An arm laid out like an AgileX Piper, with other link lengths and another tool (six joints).
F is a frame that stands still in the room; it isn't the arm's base.
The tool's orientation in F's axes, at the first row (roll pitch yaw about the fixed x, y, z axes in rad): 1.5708 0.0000 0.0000
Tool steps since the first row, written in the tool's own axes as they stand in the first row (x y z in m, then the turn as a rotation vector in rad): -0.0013 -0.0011 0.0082 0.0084 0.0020 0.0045; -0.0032 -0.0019 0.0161 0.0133 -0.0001 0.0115; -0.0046 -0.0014 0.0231 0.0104 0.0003 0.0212; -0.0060 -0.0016 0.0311 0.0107 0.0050 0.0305; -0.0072 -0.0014 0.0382 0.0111 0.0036 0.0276; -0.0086 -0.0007 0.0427 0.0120 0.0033 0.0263; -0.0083 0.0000 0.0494 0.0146 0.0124 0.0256
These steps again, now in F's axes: -0.0013 -0.0082 -0.0011 0.0084 -0.0045 0.0020; -0.0032 -0.0161 -0.0019 0.0133 -0.0115 -0.0001; -0.0046 -0.0231 -0.0014 0.0104 -0.0212 0.0003; -0.0060 -0.0311 -0.0016 0.0107 -0.0305 0.0050; -0.0072 -0.0382 -0.0014 0.0111 -0.0276 0.0036; -0.0086 -0.0427 -0.0007 0.0120 -0.0263 0.0033; -0.0083 -0.0494 0.0000 0.0146 -0.0256 0.0124
